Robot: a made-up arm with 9 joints.
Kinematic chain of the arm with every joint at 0, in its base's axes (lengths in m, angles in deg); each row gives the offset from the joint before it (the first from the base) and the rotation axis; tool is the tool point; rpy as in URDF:
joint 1: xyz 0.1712 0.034 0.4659 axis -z
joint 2: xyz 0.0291 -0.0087 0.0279 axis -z
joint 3: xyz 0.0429 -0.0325 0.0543 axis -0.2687 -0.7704 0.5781
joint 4: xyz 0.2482 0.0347 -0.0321 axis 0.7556 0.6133 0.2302
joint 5: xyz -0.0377 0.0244 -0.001 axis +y
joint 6: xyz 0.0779 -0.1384 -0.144 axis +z
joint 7: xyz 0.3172 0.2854 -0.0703 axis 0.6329 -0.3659 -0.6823
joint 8: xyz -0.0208 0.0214 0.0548 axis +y
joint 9: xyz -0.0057 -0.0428 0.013 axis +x
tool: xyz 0.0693 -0.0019 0.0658 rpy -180 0 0
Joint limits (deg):
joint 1: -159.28..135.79
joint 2: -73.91..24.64
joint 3: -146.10..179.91
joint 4: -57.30..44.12
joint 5: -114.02..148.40
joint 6: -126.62..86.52
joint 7: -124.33..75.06
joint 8: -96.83..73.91
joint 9: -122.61..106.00
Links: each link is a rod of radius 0.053 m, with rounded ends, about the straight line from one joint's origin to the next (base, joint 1, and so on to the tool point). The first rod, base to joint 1, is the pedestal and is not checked.
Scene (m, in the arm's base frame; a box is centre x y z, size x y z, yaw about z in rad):
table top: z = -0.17
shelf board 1: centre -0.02 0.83 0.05 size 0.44 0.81 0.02 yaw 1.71
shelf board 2: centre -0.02 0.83 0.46 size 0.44 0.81 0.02 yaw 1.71
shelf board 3: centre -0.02 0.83 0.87 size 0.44 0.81 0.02 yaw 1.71
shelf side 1: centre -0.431 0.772 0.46 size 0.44 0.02 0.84 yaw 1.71
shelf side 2: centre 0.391 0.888 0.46 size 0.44 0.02 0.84 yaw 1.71
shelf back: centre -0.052 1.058 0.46 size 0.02 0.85 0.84 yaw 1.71
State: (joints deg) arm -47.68 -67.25 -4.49 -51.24 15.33 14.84 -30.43 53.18 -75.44
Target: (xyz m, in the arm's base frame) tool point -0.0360 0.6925 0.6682
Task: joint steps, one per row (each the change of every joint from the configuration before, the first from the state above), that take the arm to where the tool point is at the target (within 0.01 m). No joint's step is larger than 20 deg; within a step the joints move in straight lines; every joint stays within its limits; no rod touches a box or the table.
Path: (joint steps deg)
1: 8.51 6.44 10.06 15.17 -0.07 15.54 1.11 0.83 -3.46
2: 8.51 6.44 10.07 15.17 -0.07 15.54 1.10 0.83 -3.45
3: 5.02 -1.24 18.74 -6.07 -2.76 6.76 -6.46 3.18 -6.71
4: 5.01 -1.24 18.73 -6.07 -2.75 6.77 -6.45 3.18 -6.71
5: 5.01 -1.24 18.74 -6.06 -2.75 6.77 -6.46 3.18 -6.71
6: 5.02 -1.24 18.74 -6.07 -2.76 6.77 -6.46 3.17 -6.71
7: 5.01 -1.24 18.73 -6.06 -2.75 6.76 -6.46 3.18 -6.71
8: 5.02 -1.24 18.74 -6.07 -2.76 6.77 -6.45 3.18 -6.71
9: -5.25 0.82 -18.77 0.00 -1.73 -13.85 5.53 -0.42 5.17
10: -5.24 0.82 -18.78 0.00 -1.73 -13.84 5.54 -0.42 5.18
11: -5.24 0.82 -18.77 0.00 -1.74 -13.85 5.54 -0.42 5.17
12: -5.24 0.82 -18.78 0.00 -1.73 -13.85 5.53 -0.41 5.17
13: -5.24 0.81 -18.77 0.00 -1.74 -13.85 5.54 -0.42 5.17

